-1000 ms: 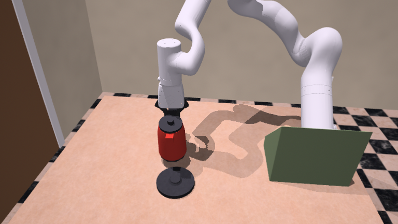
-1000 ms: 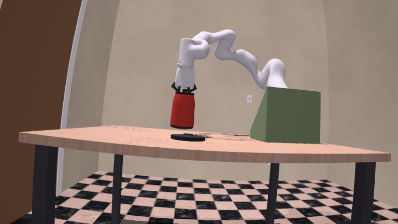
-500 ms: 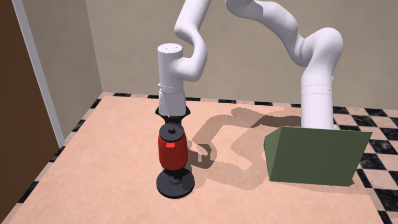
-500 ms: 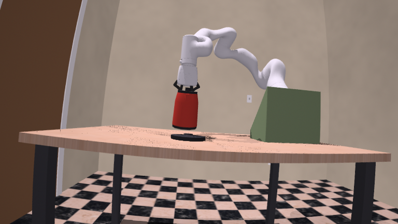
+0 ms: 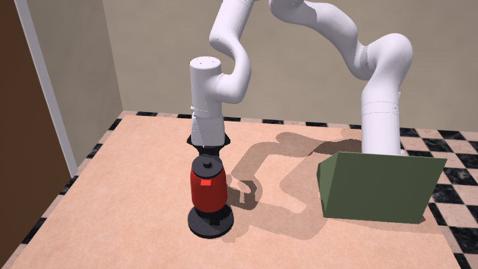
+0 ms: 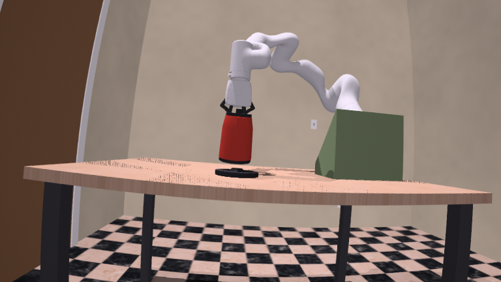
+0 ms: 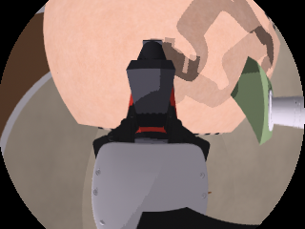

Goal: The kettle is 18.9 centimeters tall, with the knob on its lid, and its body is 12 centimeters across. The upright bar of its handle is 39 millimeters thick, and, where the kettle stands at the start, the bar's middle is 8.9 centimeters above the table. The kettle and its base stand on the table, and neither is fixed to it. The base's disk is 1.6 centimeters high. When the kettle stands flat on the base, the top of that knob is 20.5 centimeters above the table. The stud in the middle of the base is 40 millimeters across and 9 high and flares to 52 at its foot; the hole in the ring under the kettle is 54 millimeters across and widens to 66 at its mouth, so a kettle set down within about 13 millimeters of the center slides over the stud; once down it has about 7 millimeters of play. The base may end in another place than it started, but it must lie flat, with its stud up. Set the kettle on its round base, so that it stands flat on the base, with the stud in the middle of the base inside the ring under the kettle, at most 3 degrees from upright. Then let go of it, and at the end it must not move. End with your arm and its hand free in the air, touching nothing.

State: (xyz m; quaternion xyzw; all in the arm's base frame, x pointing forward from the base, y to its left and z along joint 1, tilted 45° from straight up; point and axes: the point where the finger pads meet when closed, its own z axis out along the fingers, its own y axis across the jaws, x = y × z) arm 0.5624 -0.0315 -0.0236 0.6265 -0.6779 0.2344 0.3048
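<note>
Right now my hand is 60 mm above the red kettle and 20 mm to the right of it. Also, from my hand: round kettle base: 190 mm below, 90 mm to the left.
</note>
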